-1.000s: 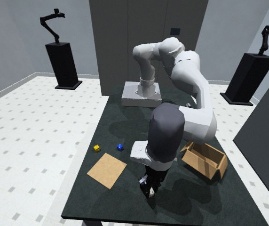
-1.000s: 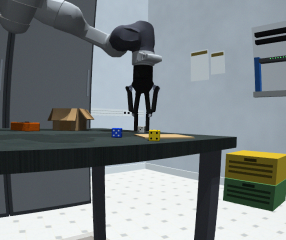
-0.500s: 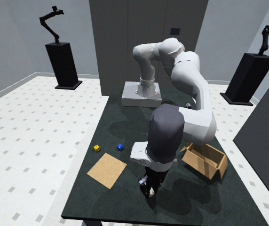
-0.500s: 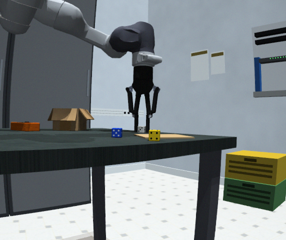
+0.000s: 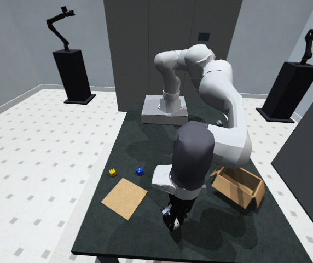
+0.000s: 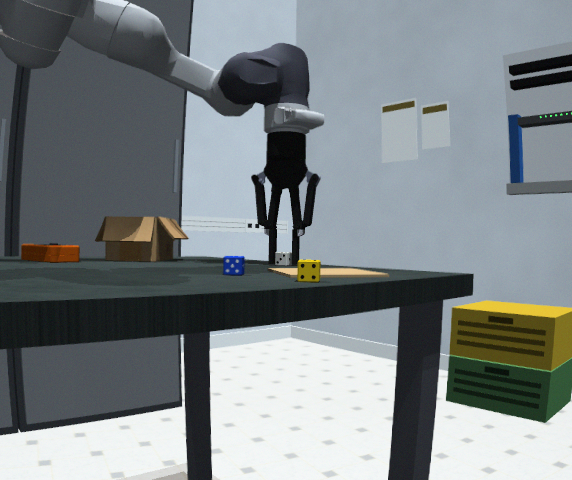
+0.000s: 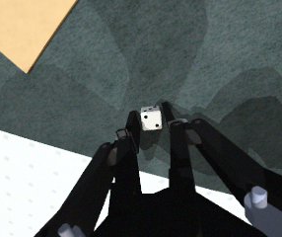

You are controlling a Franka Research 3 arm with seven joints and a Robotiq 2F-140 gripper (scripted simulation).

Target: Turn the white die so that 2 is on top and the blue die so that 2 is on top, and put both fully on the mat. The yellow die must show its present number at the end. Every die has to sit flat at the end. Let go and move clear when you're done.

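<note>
Right now my hand is 2 cm above the white die. The rest, counted from my hand: tan mat 21 cm to the right, 9 cm behind, 3 cm below; then blue die 22 cm behind, 17 cm to the right, 2 cm below; then cardboard box 27 cm to the left, 18 cm behind, 1 cm above.
</note>
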